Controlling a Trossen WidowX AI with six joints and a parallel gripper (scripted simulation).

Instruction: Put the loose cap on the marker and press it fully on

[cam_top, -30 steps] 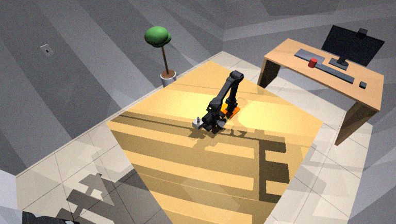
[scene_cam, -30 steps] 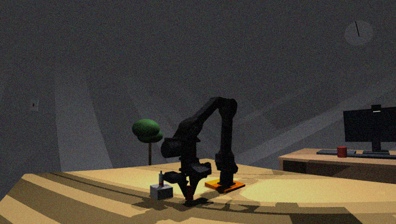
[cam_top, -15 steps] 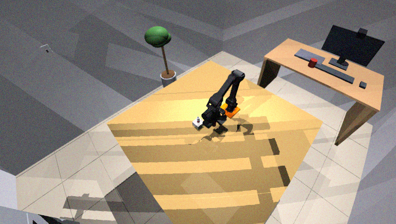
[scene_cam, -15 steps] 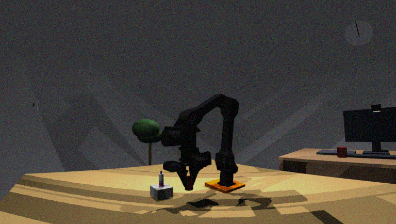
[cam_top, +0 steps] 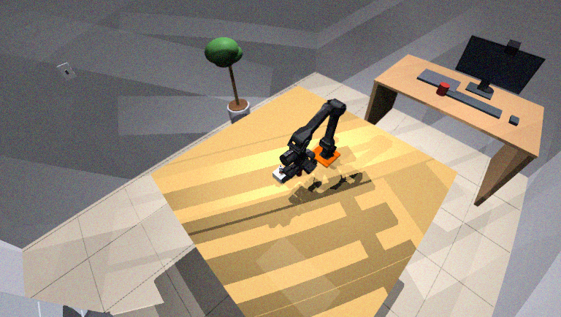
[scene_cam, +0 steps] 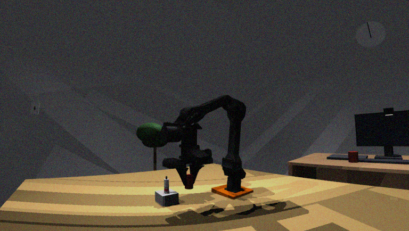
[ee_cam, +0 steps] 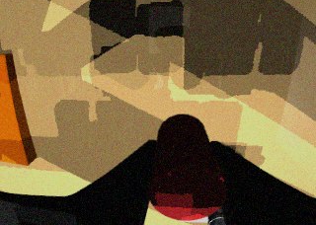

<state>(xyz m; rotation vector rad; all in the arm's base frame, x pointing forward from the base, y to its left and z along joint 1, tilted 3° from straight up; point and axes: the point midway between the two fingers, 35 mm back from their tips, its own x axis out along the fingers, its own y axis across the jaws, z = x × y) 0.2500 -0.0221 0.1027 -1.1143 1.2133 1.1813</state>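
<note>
My gripper tip is 3 cm short of the grey holder block, 10 cm to the left of it and 7 cm above it. Round my gripper tip: red marker cap (1 cm above).
</note>
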